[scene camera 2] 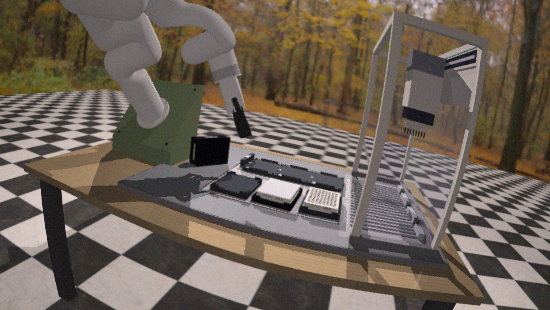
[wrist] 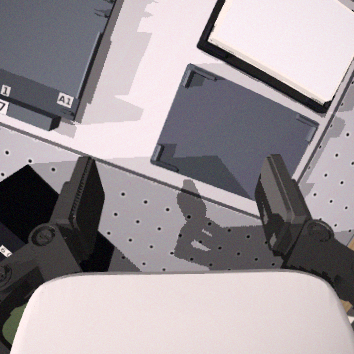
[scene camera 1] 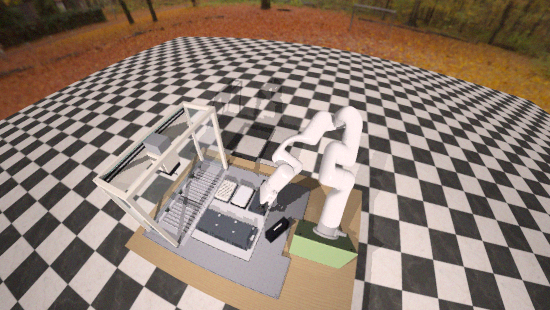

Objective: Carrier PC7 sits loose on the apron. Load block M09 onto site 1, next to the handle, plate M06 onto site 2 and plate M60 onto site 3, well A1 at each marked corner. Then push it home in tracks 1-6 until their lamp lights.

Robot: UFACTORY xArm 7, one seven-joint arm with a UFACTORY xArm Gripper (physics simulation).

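Frame: origin at the arm's base, x ahead, y left, z up, level; centimetres.
Seen in the pictures: gripper, fingertip midpoint: (scene camera 2: 244,134) (wrist: 179,174) (scene camera 1: 258,201); arm's base, origin of the base link: (scene camera 2: 153,113) (scene camera 1: 325,233).
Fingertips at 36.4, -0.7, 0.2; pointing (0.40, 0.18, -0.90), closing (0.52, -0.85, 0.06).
Observation:
Offsets run from my fingertips to a thing's top centre, as dx, dy, dz. "spot": to the spot under its first point.
The long dark carrier {+10.9, +17.3, -9.8} (scene camera 1: 225,229) (scene camera 2: 300,172) (wrist: 45,45) lies flat on the white apron (wrist: 117,135), outside the tracks (scene camera 1: 187,200) (scene camera 2: 382,210). Its labels "1" and "A1" show in the wrist view, near its handle {spot: -4.1, +11.5, -9.8} (wrist: 30,115). Its top bears no plate or block in the scene views. A plain white labware piece {+13.8, -4.3, -10.2} (scene camera 1: 242,195) (scene camera 2: 278,190) (wrist: 285,40) and a perforated white plate {+24.9, -2.5, -10.2} (scene camera 1: 226,190) (scene camera 2: 323,198) sit in black holders; their names are unreadable. A dark holder {+2.7, -5.8, -11.0} (scene camera 2: 234,183) (wrist: 230,125) with corner clips is empty. My gripper (scene camera 2: 244,136) (wrist: 179,174) is open and empty above that holder's edge.
A black box {-14.0, +5.8, -4.3} (scene camera 1: 277,229) (scene camera 2: 210,151) (wrist: 30,200) stands upright near the carrier's handle end, close to the green robot base (scene camera 1: 320,247) (scene camera 2: 175,125). A tall pale frame (scene camera 1: 220,142) (scene camera 2: 378,125) stands over the tracks, with a pipetting head (scene camera 1: 164,152) (scene camera 2: 425,90) hanging inside it.

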